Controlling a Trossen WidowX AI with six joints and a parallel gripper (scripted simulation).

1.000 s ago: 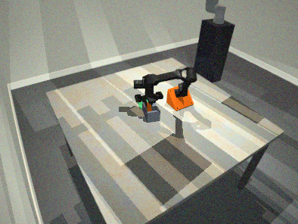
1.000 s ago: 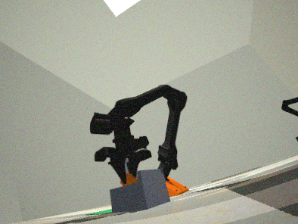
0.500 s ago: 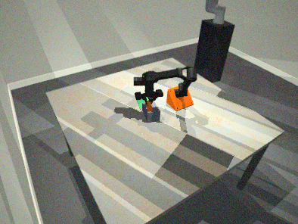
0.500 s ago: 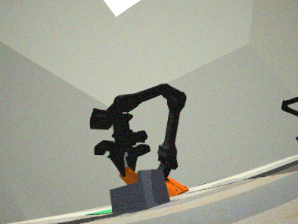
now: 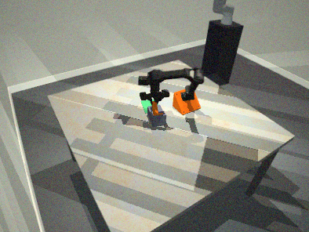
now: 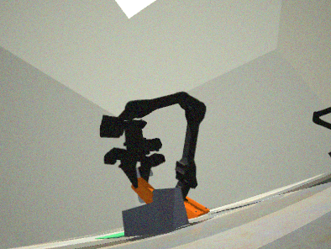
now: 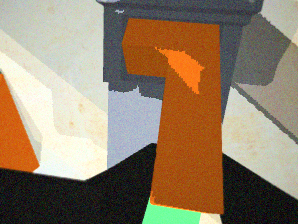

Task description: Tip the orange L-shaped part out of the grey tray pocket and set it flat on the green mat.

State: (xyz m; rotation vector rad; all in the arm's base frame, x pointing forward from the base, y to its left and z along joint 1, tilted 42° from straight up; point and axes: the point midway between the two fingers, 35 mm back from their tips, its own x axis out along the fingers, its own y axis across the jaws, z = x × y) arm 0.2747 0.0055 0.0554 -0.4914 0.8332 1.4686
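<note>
Right now the green mat is 140 mm to the right of my gripper tip, 130 mm below it and 40 mm behind it. Round my gripper tip: orange L-shaped part: 40 mm to the left, 30 mm below, 10 mm behind.
</note>
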